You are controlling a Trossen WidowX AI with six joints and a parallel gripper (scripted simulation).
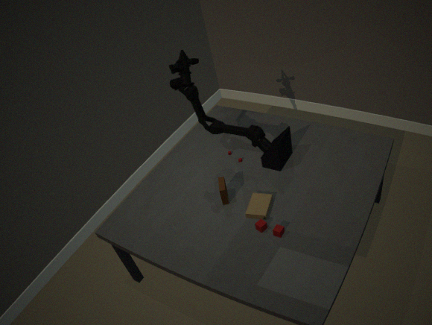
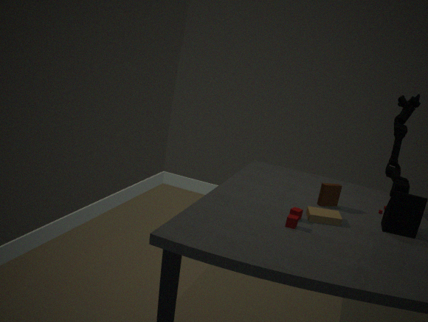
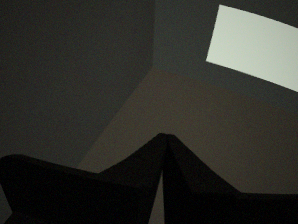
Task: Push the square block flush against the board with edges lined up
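Now: gripper tip 440 mm short of the square block, 390 mm to the right of it and 580 mm above it. From my gripper tip the other things lie so: tan board (450 mm ahead, 600 mm to the left, 610 mm below).
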